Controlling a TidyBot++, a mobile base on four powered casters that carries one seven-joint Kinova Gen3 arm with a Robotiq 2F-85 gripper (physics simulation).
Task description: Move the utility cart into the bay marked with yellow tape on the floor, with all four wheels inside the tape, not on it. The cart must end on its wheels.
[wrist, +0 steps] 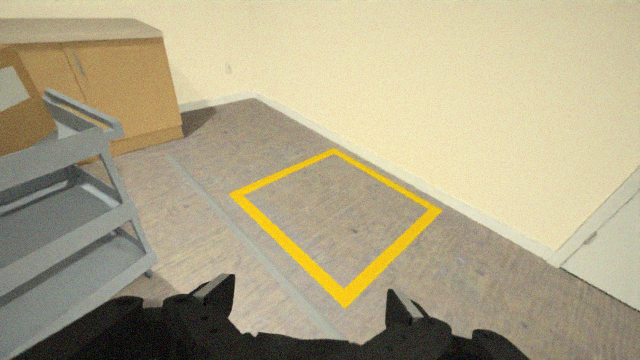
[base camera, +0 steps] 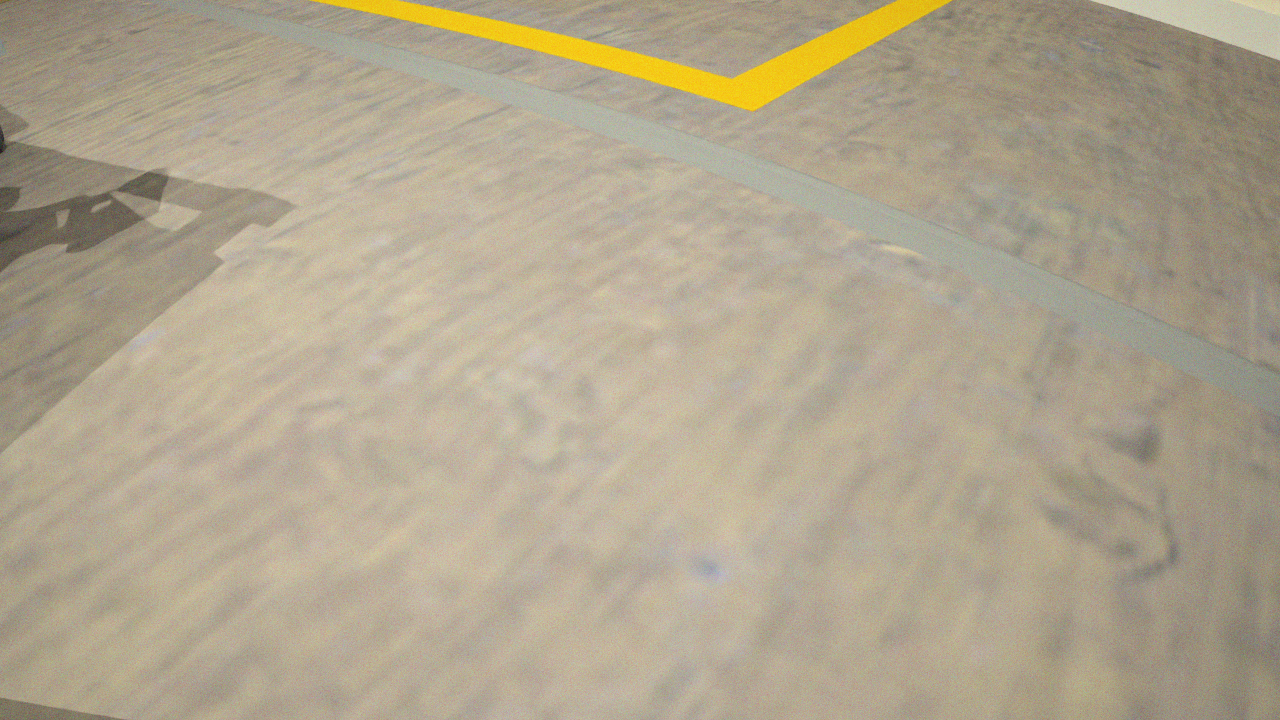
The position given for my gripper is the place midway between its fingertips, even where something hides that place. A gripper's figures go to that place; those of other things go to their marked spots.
Scene:
My gripper (wrist: 309, 298): 16 cm from the lens. A yellow tape (wrist: 345, 296) is 155 cm from the lens. A wooden cabinet (wrist: 119, 66): 252 cm from the lens. The marked spots on the yellow tape and the wooden cabinet are 217 cm apart.

